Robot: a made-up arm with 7 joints. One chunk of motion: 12 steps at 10 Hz.
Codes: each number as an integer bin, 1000 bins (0 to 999) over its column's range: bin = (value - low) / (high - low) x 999, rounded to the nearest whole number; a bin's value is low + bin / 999 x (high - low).
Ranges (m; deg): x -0.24..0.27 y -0.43..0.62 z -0.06..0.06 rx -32..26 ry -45..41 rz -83..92
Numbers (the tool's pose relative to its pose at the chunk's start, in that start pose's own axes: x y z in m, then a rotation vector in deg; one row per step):
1: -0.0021 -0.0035 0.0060 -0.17 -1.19 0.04
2: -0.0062 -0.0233 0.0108 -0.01 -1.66 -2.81
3: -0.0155 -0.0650 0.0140 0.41 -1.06 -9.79
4: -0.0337 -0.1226 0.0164 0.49 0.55 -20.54
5: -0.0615 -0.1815 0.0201 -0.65 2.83 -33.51
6: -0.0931 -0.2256 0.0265 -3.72 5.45 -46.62
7: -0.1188 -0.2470 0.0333 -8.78 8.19 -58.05
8: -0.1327 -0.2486 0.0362 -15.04 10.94 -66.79
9: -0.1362 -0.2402 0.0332 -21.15 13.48 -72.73
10: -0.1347 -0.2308 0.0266 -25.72 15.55 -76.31
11: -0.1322 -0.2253 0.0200 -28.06 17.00 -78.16
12: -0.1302 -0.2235 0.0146 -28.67 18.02 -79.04
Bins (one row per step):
1: 466 406 549 548 509 474
2: 458 387 589 551 503 458
3: 440 347 616 558 510 418
4: 404 292 636 560 529 357
5: 350 236 667 540 556 283
6: 288 194 720 487 586 208
7: 237 174 777 400 618 142
8: 210 173 801 292 650 93
9: 203 181 776 187 679 59
10: 206 190 721 108 703 38
11: 211 195 666 68 720 28
12: 215 196 621 57 732 23

